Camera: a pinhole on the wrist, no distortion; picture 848 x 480 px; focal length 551.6 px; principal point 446.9 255.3 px. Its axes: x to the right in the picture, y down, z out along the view. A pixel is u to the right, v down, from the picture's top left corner.
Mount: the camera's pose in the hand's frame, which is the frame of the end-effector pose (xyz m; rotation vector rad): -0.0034 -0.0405 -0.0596 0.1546 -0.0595 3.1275
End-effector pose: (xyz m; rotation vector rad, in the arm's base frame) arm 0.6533 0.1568 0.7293 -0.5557 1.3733 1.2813
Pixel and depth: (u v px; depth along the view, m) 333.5 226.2 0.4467
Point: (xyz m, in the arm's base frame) 0.7966 0.5270 0.6764
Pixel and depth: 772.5 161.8 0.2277
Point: 0.7637 0.2785 0.8676
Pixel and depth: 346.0 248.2 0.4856
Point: 0.8280 0.5559 0.6770
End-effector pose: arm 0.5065 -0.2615 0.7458 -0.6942 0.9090 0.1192
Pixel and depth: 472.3 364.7 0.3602
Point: 0.7667 -0.1836 0.9212
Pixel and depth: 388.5 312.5 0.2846
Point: 0.7211 -0.2034 0.8364
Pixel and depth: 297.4 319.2 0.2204
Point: 0.6876 -0.2428 0.7881
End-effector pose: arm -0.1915 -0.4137 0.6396 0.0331 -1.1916 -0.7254
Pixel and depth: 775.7 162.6 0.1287
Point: -0.2800 -0.3701 0.6056
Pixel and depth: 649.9 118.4 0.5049
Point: -0.5786 -0.1296 0.7368
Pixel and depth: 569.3 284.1 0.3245
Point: -0.4628 -0.3522 0.6838
